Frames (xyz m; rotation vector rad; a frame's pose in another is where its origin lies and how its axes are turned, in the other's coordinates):
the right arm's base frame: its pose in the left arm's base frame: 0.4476 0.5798 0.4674 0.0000 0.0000 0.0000
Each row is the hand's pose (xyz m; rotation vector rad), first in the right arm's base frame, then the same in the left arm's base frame.
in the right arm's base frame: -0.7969 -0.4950 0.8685 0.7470 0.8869 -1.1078
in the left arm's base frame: -0.3493 0.0848 1.3359 0.7470 0.8869 -1.1078
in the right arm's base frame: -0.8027 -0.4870 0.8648 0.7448 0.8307 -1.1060
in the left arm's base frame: -0.3551 0.0928 1.3322 0.7448 0.8307 -1.1060
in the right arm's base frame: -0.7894 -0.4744 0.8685 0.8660 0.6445 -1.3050
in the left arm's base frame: -0.3418 0.1054 1.3359 0.8660 0.6445 -1.3050
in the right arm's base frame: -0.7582 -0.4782 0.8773 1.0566 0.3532 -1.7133
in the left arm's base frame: -0.3106 0.1016 1.3447 1.0566 0.3532 -1.7133
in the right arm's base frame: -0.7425 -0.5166 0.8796 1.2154 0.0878 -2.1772
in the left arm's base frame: -0.2949 0.0632 1.3470 1.2154 0.0878 -2.1772
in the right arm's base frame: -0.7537 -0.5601 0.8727 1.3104 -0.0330 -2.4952
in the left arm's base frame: -0.3061 0.0197 1.3401 1.3104 -0.0330 -2.4952
